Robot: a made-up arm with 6 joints. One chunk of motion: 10 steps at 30 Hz.
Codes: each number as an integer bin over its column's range. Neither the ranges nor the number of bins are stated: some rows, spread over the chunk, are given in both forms.
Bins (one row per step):
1: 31 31 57 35 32 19
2: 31 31 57 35 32 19
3: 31 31 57 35 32 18
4: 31 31 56 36 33 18
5: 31 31 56 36 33 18
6: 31 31 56 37 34 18
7: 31 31 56 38 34 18
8: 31 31 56 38 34 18
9: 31 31 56 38 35 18
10: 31 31 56 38 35 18
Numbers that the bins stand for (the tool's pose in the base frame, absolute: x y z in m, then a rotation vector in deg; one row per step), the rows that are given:
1: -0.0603 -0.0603 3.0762 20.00 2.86 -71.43
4: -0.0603 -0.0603 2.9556 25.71 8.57 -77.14
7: -0.0603 -0.0603 2.9556 37.14 14.29 -77.14
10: -0.0603 -0.0603 2.9556 37.14 20.00 -77.14
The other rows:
2: -0.0603 -0.0603 3.0762 20.00 2.86 -71.43
3: -0.0603 -0.0603 3.0762 20.00 2.86 -77.14
5: -0.0603 -0.0603 2.9556 25.71 8.57 -77.14
6: -0.0603 -0.0603 2.9556 31.43 14.29 -77.14
8: -0.0603 -0.0603 2.9556 37.14 14.29 -77.14
9: -0.0603 -0.0603 2.9556 37.14 20.00 -77.14

